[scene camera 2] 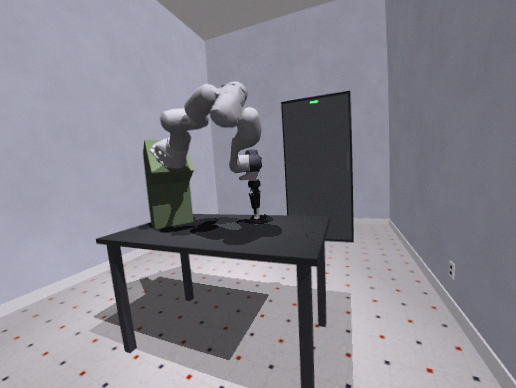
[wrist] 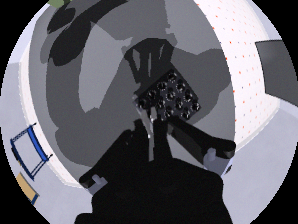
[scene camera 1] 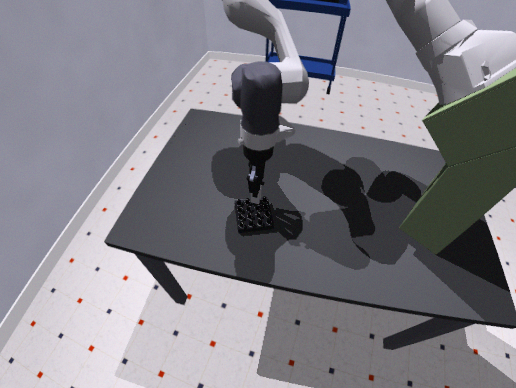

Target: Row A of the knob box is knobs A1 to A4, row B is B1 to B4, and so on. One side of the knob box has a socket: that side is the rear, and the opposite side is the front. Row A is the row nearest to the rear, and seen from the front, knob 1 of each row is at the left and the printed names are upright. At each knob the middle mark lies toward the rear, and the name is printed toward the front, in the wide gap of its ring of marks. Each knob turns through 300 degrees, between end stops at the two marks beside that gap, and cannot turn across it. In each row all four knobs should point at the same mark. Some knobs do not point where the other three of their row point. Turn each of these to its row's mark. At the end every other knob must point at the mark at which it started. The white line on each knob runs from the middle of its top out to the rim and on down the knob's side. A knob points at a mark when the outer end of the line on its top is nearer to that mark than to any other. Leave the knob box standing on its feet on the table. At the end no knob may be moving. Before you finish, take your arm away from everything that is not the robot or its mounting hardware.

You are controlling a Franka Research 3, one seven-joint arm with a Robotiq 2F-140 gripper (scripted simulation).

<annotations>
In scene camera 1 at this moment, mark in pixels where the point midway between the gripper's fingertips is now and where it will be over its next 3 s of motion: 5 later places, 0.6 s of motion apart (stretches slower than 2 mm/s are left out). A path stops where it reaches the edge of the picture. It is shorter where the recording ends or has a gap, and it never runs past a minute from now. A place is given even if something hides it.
My gripper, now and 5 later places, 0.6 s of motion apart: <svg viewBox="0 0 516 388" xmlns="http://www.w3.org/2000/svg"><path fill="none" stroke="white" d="M255 200L255 196L255 192L251 189L243 184L236 179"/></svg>
</annotations>
